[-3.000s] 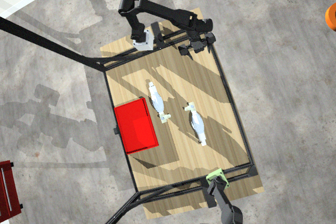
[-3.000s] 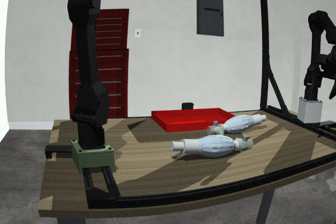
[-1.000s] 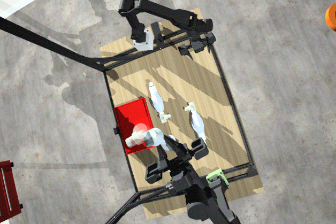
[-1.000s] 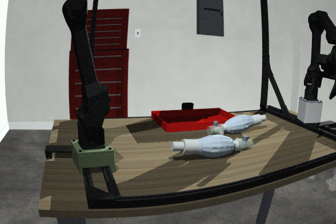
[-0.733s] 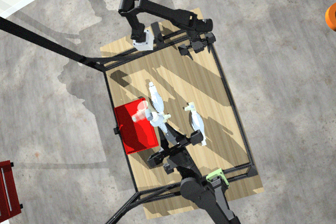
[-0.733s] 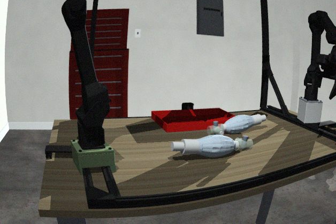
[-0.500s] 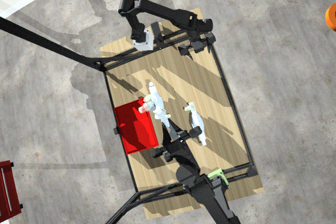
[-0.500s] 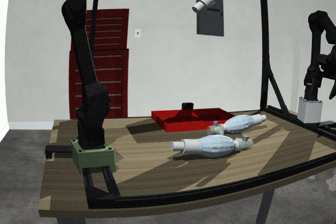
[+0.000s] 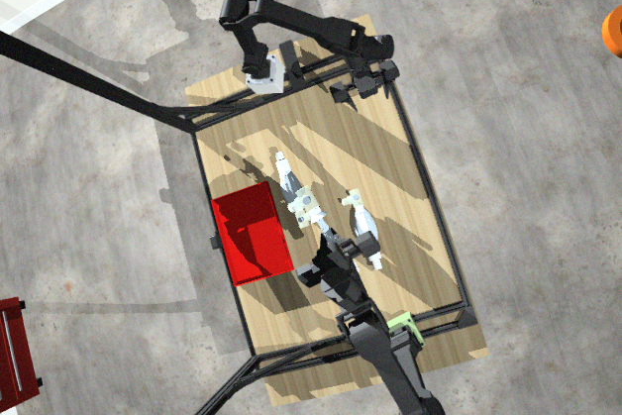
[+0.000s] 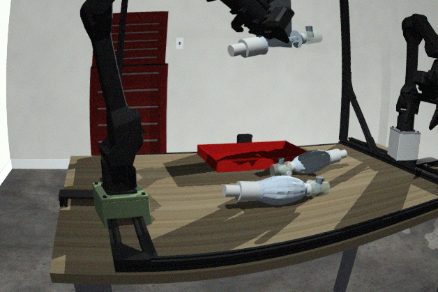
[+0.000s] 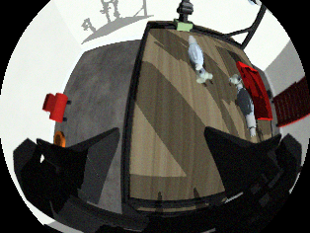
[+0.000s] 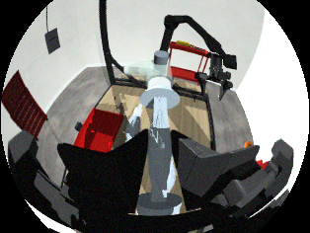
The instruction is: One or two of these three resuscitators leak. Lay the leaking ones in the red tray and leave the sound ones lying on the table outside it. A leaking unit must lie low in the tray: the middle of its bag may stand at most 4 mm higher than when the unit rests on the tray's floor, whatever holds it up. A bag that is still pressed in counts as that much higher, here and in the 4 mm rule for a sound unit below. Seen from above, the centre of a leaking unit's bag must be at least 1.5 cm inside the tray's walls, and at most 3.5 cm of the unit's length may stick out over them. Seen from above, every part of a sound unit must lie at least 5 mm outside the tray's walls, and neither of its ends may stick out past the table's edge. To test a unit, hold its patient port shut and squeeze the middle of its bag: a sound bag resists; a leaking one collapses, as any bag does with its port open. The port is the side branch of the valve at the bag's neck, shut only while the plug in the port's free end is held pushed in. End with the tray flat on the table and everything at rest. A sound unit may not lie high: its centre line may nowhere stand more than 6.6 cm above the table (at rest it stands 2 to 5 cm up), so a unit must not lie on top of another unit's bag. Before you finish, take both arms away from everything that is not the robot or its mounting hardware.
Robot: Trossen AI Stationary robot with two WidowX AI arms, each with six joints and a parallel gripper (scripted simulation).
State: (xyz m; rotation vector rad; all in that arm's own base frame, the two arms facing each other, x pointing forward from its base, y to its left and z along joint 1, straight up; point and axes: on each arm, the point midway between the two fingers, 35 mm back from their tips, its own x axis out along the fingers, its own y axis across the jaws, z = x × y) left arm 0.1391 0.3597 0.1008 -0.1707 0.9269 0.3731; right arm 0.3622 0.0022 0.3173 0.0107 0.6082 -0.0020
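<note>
The red tray lies 300 mm behind my right hand, 150 mm to the left of it and 370 mm below it.
</note>
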